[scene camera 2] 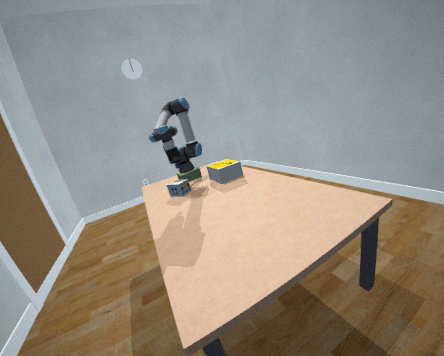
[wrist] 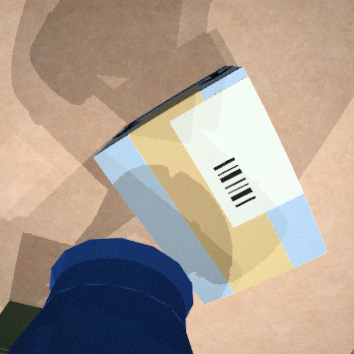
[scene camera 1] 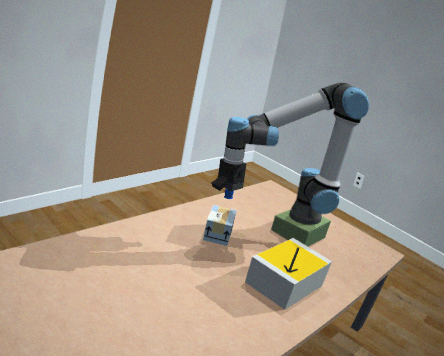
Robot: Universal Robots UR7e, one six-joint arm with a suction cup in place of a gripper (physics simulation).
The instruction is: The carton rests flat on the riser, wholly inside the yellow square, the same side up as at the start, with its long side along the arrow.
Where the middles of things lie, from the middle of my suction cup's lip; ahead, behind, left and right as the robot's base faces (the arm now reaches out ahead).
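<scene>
I see the carton [scene camera 1: 220, 221], and it is 17 cm below my suction cup, 4 cm to the right of it and 3 cm behind it.
</scene>
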